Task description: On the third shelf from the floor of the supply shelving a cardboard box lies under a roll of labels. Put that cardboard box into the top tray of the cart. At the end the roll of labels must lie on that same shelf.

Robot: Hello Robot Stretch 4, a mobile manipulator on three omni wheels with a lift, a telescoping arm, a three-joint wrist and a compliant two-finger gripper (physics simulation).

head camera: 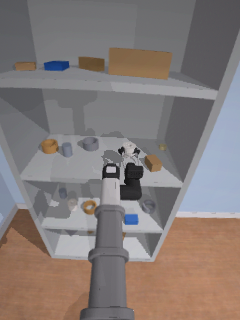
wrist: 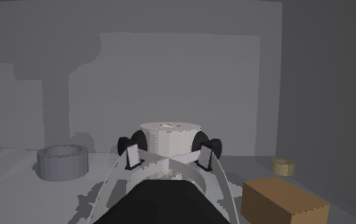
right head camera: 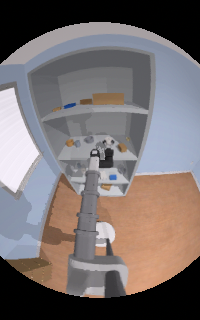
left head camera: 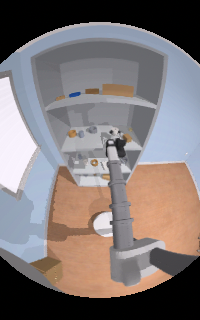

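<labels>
On a grey supply shelving, (wrist: 268,86) and (head camera: 165,114) are the same spot.
</labels>
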